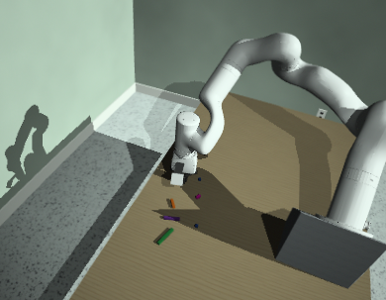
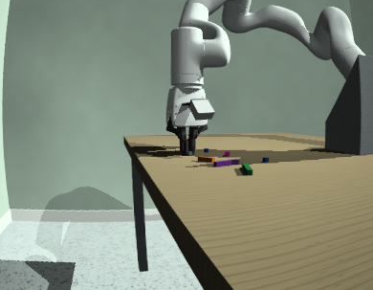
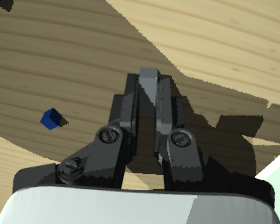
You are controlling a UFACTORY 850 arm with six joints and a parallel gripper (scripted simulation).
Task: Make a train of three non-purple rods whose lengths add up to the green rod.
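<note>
The grey rod is 2 cm below my hand.
</note>
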